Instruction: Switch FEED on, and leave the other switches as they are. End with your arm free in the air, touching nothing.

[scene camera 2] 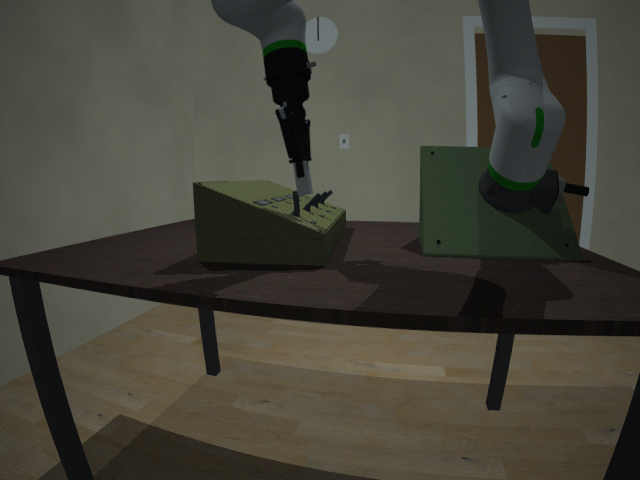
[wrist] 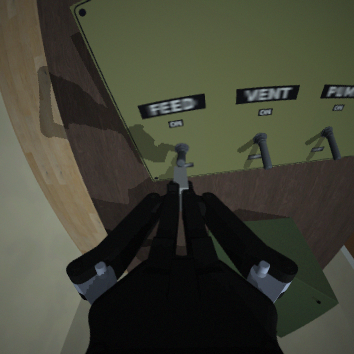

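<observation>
The FEED switch is a dark lever on the sloped green control box. In the scene view it stands nearly upright, unlike the levers beside it, which lean toward the box's low edge. In the wrist view it looks short, below the FEED label and its ON mark. My gripper is shut and empty, pointing down. Its tips are very close to the FEED lever and overlap its lower end in the wrist view; whether they touch is unclear.
The VENT lever and PUMP lever stand to the right in the wrist view, both leaning away from their ON marks. A larger green box stands on the dark table, beside the arm's base.
</observation>
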